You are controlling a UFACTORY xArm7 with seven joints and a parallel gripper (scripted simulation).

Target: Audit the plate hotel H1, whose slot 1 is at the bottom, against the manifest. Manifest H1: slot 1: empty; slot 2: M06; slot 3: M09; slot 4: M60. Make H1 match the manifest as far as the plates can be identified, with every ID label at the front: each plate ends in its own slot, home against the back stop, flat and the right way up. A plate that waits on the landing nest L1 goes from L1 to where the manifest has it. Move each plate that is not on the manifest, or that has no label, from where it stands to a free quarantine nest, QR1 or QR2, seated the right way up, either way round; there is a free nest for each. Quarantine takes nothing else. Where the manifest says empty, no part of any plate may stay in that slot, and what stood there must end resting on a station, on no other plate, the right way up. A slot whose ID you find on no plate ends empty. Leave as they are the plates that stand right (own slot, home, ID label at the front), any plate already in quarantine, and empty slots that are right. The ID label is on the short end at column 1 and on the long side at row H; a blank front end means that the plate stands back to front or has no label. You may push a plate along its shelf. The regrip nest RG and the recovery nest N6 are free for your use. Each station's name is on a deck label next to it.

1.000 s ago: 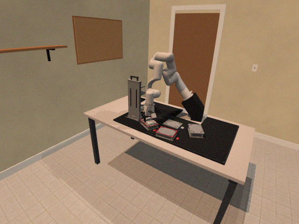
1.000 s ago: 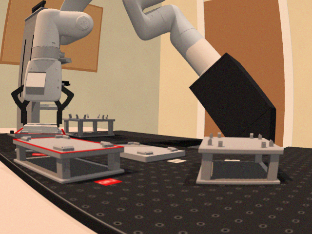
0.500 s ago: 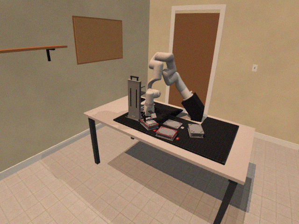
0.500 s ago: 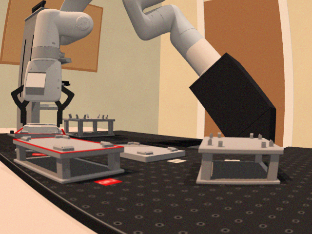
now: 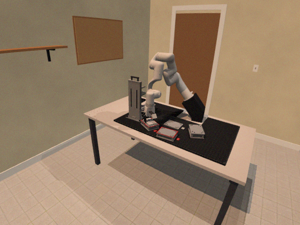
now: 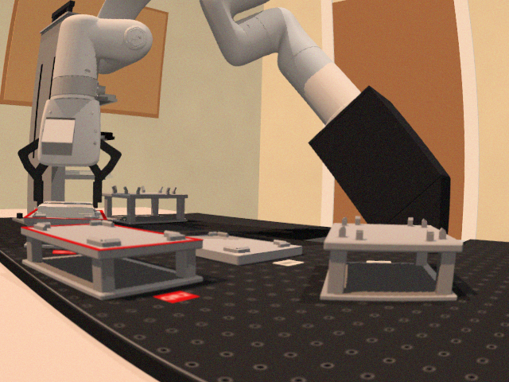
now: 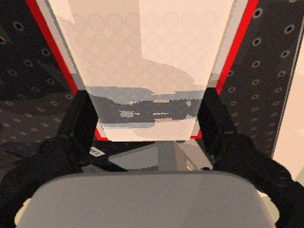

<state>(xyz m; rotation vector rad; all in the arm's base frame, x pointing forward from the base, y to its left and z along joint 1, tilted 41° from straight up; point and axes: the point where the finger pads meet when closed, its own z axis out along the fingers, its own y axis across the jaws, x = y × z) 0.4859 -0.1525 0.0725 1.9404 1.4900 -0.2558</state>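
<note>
Right now my hand is 1 cm to the right of the pale plate and 1 cm above it. From my hand the other things lie so: low flat nest 17 cm to the left, 17 cm behind, 5 cm below; clear plate 22 cm to the right, 9 cm behind, 4 cm above; H1 deck label 16 cm behind, 13 cm to the right, 6 cm below.
</note>
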